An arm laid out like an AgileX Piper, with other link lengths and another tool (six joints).
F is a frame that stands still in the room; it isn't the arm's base.
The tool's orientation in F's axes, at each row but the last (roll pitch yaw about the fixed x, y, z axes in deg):
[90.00, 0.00, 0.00]
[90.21, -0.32, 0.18]
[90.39, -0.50, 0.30]
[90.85, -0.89, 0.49]
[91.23, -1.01, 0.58]
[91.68, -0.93, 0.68]
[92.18, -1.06, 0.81]
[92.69, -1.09, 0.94]
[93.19, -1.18, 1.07]
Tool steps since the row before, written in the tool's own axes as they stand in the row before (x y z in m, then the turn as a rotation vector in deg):
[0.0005, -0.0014, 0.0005, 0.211, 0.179, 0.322]
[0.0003, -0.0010, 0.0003, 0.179, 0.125, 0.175]
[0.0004, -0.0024, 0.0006, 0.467, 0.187, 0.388]
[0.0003, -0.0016, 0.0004, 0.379, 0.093, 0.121]
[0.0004, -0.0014, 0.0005, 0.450, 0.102, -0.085]
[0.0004, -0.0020, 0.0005, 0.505, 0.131, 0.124]
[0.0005, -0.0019, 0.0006, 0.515, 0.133, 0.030]
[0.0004, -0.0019, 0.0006, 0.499, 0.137, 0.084]
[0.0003, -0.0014, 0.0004, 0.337, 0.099, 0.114]
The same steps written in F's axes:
[0.0005, -0.0005, -0.0014, 0.211, -0.322, 0.179]
[0.0003, -0.0003, -0.0010, 0.179, -0.175, 0.125]
[0.0004, -0.0006, -0.0024, 0.467, -0.387, 0.188]
[0.0003, -0.0004, -0.0016, 0.379, -0.119, 0.097]
[0.0004, -0.0005, -0.0014, 0.447, 0.087, 0.112]
[0.0004, -0.0004, -0.0020, 0.504, -0.122, 0.135]
[0.0005, -0.0005, -0.0019, 0.513, -0.028, 0.141]
[0.0004, -0.0005, -0.0019, 0.498, -0.082, 0.142]
[0.0003, -0.0003, -0.0014, 0.337, -0.113, 0.099]

